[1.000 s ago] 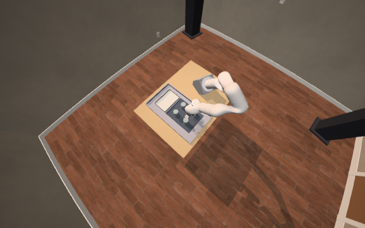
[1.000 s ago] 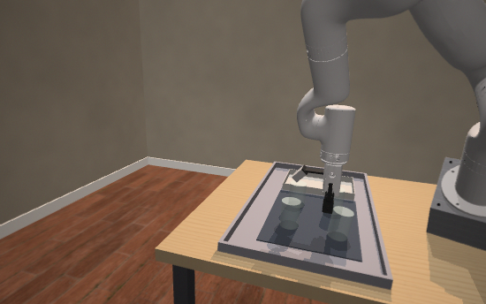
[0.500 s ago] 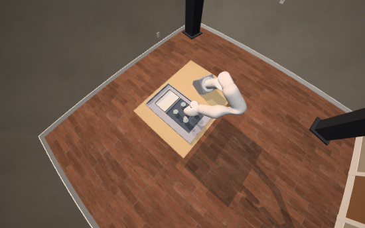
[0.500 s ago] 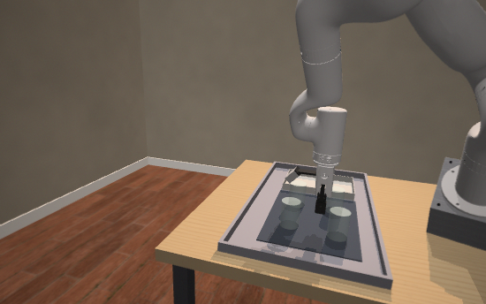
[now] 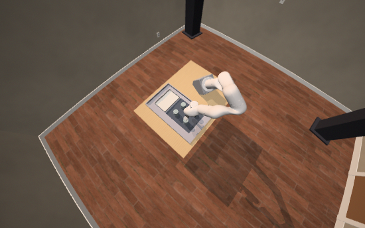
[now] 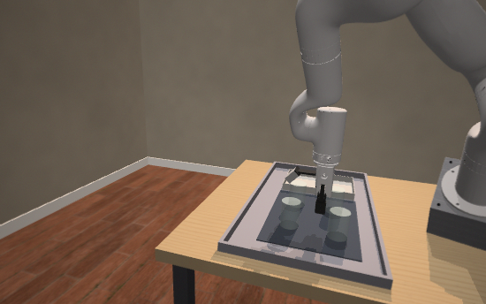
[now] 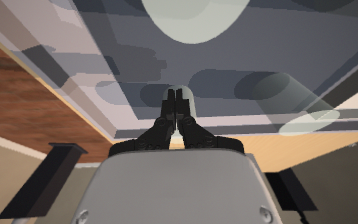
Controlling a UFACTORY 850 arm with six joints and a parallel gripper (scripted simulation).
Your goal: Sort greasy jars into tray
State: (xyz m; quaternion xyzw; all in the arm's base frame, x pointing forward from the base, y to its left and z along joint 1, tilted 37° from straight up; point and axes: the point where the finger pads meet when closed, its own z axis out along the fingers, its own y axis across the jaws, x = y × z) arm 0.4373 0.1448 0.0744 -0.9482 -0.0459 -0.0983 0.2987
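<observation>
Right now my hand is 40 mm short of the dark drying mat, 90 mm to the left of it and 90 mm above it. From my hand the other things lie so: cream tray 80 mm ahead, 410 mm to the right, 90 mm below.
</observation>
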